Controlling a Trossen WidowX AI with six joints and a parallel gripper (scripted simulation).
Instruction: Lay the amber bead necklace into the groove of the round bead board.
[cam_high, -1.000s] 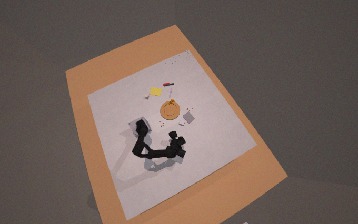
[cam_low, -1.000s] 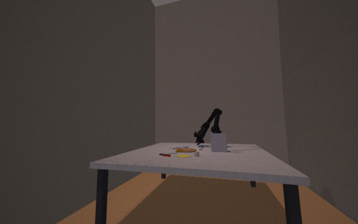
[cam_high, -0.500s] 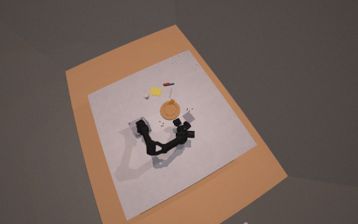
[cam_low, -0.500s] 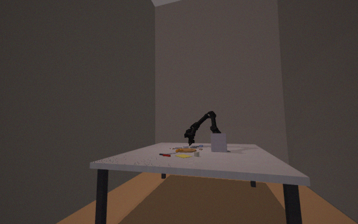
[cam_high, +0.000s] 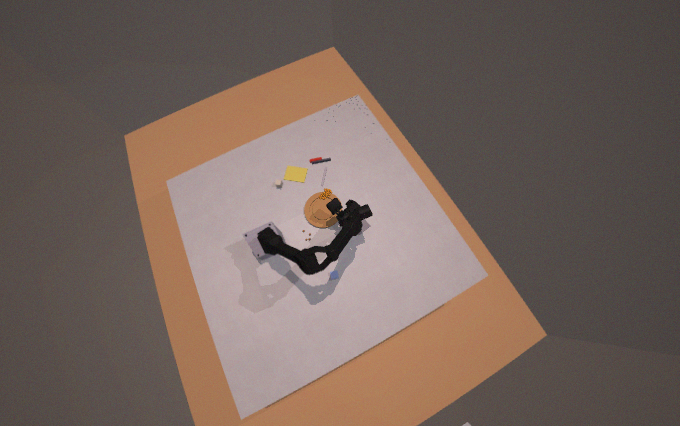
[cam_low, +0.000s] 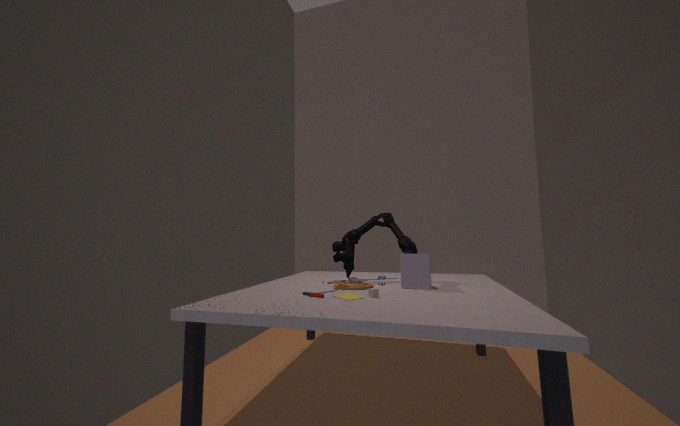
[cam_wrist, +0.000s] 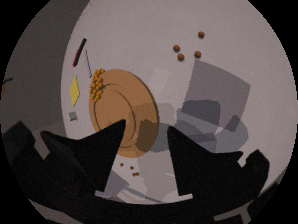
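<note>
Right now my gripper tip is 90 mm to the right of the round bead board, 50 mm past it and 40 mm above it. Also, from my gripper tip: blue cube (230 mm to the right, 170 mm behind, 40 mm below); then thin grey bar (260 mm to the left, 50 mm ahead, 40 mm below); then grey square plate (70 mm to the right, 70 mm ahead, 40 mm below).
</note>
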